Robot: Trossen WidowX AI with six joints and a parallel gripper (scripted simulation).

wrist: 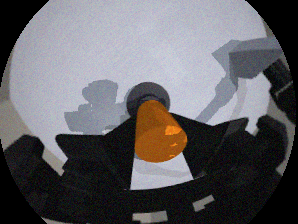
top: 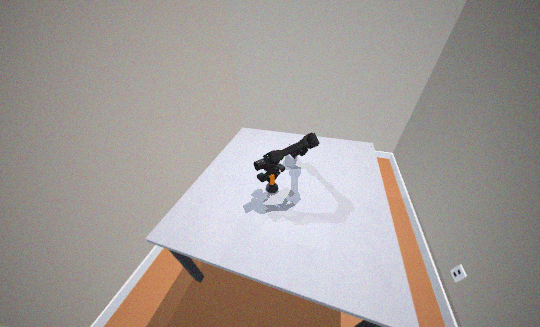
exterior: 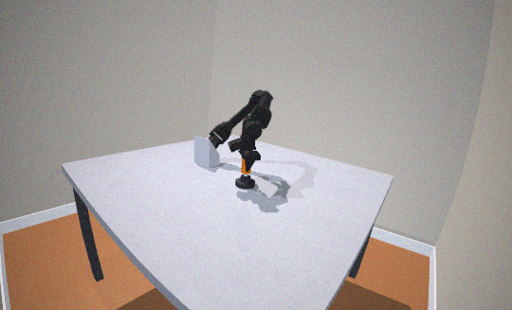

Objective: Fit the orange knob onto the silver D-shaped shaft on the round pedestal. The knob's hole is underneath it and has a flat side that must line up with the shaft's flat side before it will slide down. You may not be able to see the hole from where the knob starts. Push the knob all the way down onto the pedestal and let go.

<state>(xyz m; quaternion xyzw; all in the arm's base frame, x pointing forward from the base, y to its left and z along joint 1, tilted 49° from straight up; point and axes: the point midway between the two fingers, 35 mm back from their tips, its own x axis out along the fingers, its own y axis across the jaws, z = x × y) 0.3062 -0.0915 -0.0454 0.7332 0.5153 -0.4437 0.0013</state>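
Now: the orange knob 3 cm above my gripper tip. The rest, counted from my gripper tip: round pedestal (4 cm below).
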